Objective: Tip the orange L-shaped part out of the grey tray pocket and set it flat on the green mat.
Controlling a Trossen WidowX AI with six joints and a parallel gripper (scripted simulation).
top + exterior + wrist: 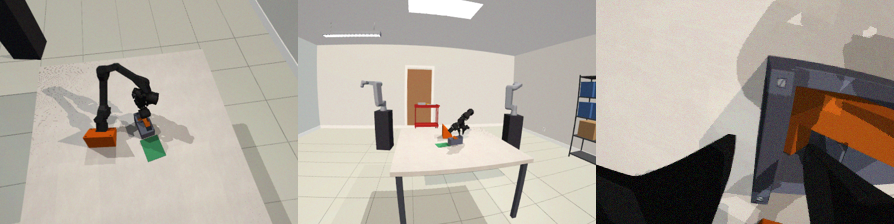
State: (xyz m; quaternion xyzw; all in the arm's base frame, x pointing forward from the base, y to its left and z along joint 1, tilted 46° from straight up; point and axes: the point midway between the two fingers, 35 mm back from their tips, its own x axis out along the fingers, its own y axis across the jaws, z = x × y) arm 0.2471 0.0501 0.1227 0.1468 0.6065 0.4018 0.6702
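Right now my gripper tip is 10 mm short of the orange L-shaped part, 50 mm to the left of it and 60 mm above it. The rest, counted from my gripper tip: green mat 80 mm ahead, 210 mm to the right, 110 mm below.
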